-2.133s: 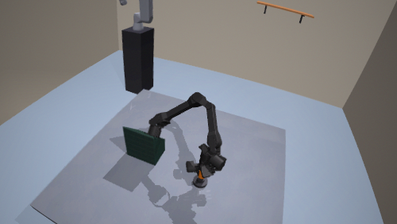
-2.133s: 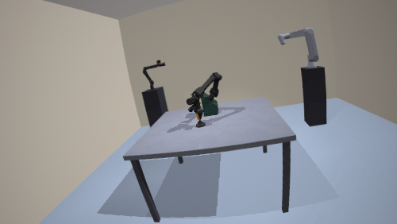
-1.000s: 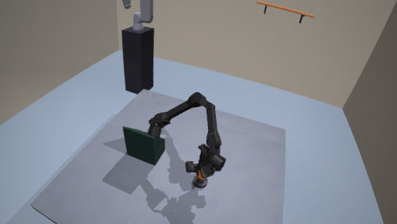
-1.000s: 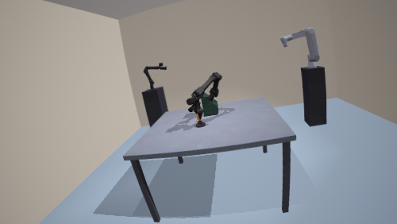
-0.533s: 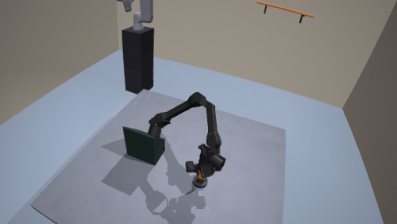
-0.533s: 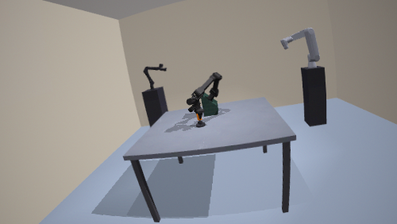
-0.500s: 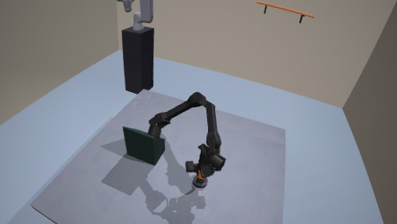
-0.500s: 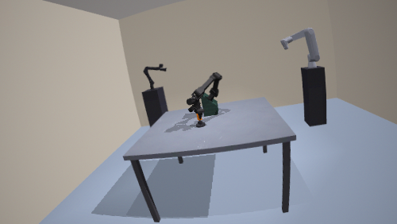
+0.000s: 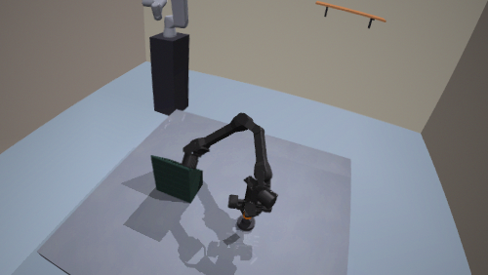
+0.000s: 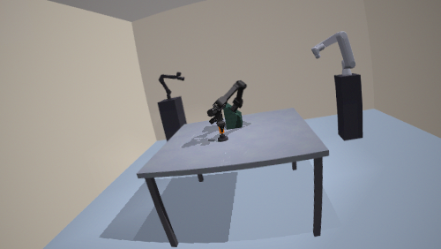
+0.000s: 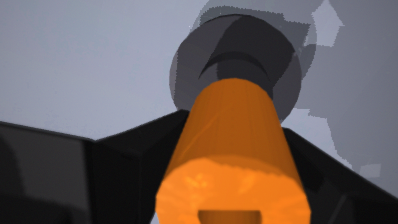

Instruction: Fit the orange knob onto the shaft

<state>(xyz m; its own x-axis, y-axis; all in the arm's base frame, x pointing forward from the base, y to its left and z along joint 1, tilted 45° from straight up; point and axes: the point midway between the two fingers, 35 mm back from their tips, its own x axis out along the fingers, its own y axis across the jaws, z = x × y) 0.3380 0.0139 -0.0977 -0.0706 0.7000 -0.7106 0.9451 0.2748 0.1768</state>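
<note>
Right now my gripper tip is 2 cm below the orange knob. The rest, counted from my gripper tip: pedestal (4 cm below).
</note>
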